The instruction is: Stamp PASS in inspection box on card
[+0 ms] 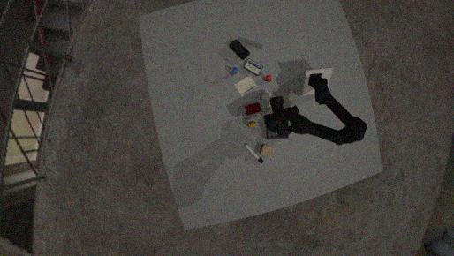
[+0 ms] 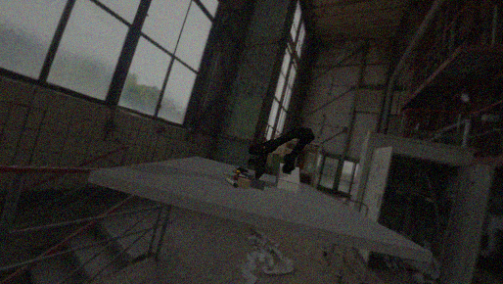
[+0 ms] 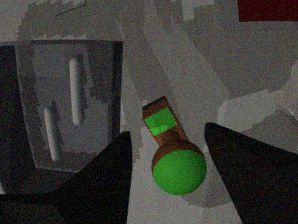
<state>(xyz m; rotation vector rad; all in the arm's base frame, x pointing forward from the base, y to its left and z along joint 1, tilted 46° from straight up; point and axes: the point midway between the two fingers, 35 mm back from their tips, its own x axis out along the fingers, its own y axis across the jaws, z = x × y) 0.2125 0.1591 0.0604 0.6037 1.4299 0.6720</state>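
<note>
The green-knobbed stamp lies 1 cm behind my gripper tip and 1 cm below it. Round my gripper tip: dark tray 7 cm to the left, 2 cm below; then red ink pad 11 cm ahead, 6 cm to the right, 3 cm below; then yellow-knobbed stamp 13 cm ahead, 1 cm to the left, 1 cm below.
</note>
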